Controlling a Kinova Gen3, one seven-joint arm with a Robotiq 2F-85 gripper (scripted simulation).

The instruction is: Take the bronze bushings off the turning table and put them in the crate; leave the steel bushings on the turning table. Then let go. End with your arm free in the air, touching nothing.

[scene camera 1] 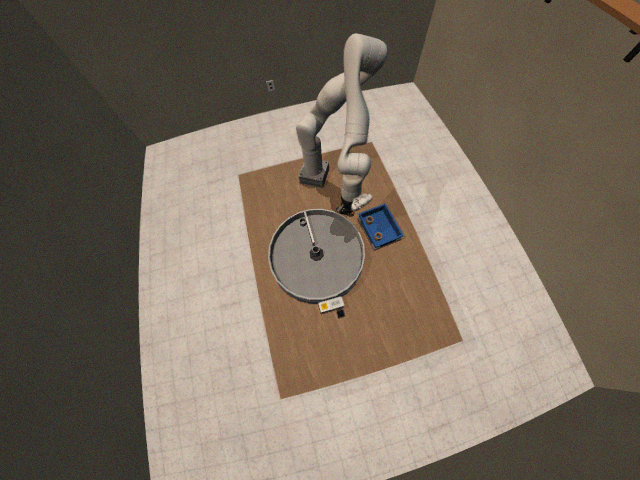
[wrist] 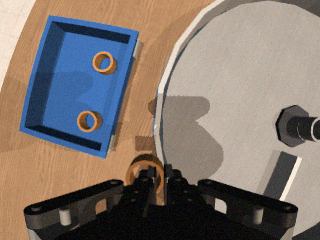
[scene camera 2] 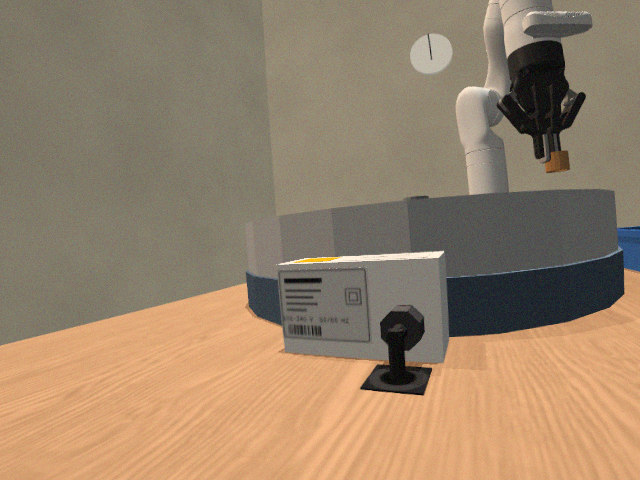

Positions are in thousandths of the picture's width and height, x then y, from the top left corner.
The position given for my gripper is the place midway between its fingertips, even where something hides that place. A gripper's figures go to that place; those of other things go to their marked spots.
Scene:
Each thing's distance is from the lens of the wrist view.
my gripper (wrist: 498, 727): 17 cm
blue crate (wrist: 198, 348): 35 cm

